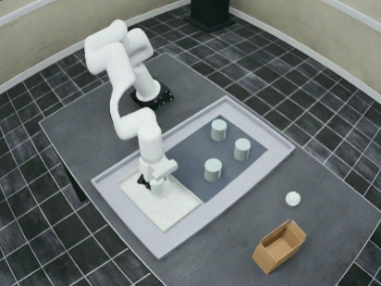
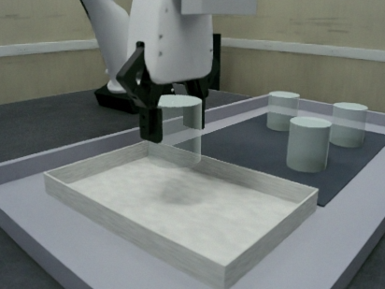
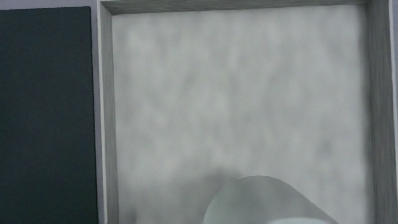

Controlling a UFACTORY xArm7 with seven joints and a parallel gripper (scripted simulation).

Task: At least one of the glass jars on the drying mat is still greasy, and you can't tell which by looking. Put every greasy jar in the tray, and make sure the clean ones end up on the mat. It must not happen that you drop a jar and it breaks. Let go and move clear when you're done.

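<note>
My hand is 100 mm above the white tray. Also, from my hand: dark drying mat 10 mm behind, 320 mm to the left, 110 mm below; then light grey board 220 mm to the left, 110 mm below; then small white round object 400 mm ahead, 410 mm to the left, 100 mm below.
</note>
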